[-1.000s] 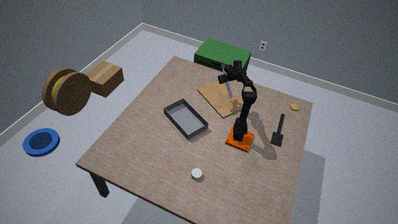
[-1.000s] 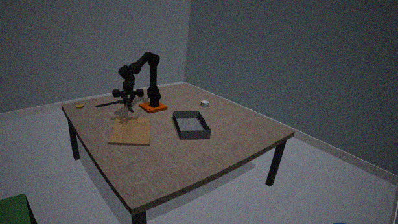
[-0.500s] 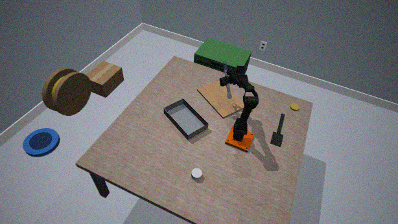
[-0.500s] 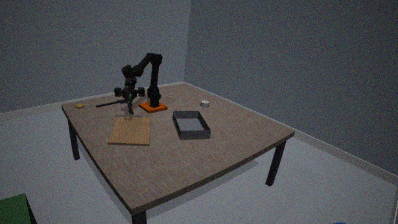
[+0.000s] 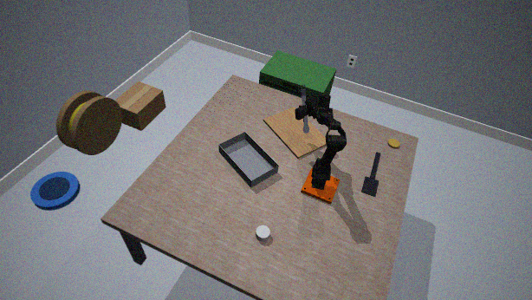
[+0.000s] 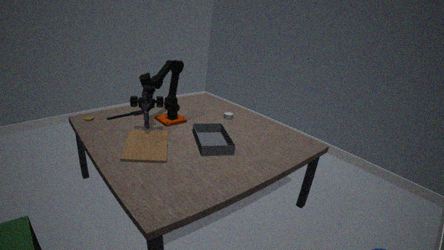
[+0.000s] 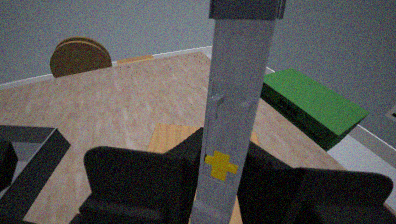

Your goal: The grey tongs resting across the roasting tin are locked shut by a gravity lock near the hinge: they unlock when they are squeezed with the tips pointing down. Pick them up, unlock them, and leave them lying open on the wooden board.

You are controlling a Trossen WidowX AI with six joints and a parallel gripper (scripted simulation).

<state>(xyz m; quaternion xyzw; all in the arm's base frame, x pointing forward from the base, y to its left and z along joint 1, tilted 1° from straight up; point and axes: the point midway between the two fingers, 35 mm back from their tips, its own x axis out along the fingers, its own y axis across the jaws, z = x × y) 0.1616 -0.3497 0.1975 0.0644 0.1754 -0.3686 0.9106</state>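
The yellow lock piece is 2 cm behind my gripper tip, 2 cm to the left of it and 2 cm above it. Round my gripper tip: roasting tin 21 cm ahead, 32 cm to the left, 17 cm below; then black spatula 47 cm behind, 22 cm to the left, 20 cm below; then wooden board 20 cm below.
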